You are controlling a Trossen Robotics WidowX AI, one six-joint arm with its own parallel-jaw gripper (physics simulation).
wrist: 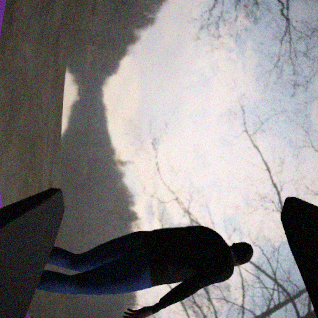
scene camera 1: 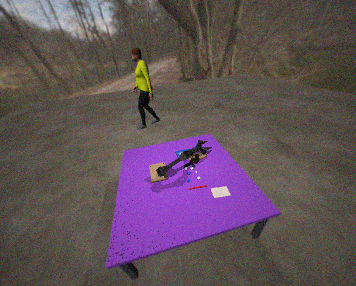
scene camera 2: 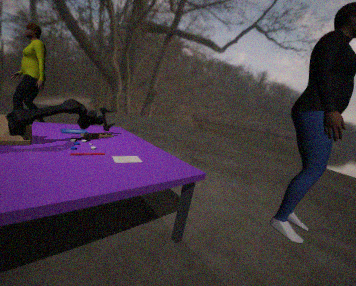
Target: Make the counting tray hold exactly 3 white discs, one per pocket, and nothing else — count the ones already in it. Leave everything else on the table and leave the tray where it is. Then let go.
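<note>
My gripper (scene camera 1: 208,147) (scene camera 2: 110,119) (wrist: 176,205) is open and empty, raised above the far part of the table and pointing outward. A tan, tray-like thing (scene camera 1: 203,155) (scene camera 2: 106,136) lies below it, partly hidden by the arm and shadow; its pockets and contents cannot be made out. A blue flat thing (scene camera 1: 180,154) (scene camera 2: 73,131) lies beside it, partly behind the arm in scene camera 1. Small white discs lie loose on the table, one white disc (scene camera 1: 198,178) (scene camera 2: 93,148) nearest the red stick. Blue discs lie near them, including one blue disc (scene camera 1: 188,181) (scene camera 2: 74,148).
A red stick (scene camera 1: 197,187) (scene camera 2: 87,154) and a pale square card (scene camera 1: 220,192) (scene camera 2: 127,159) lie on the purple table (scene camera 1: 175,215) (scene camera 2: 150,172). The arm stands on a tan base board (scene camera 1: 153,176) (scene camera 2: 15,142). People stand beyond the table.
</note>
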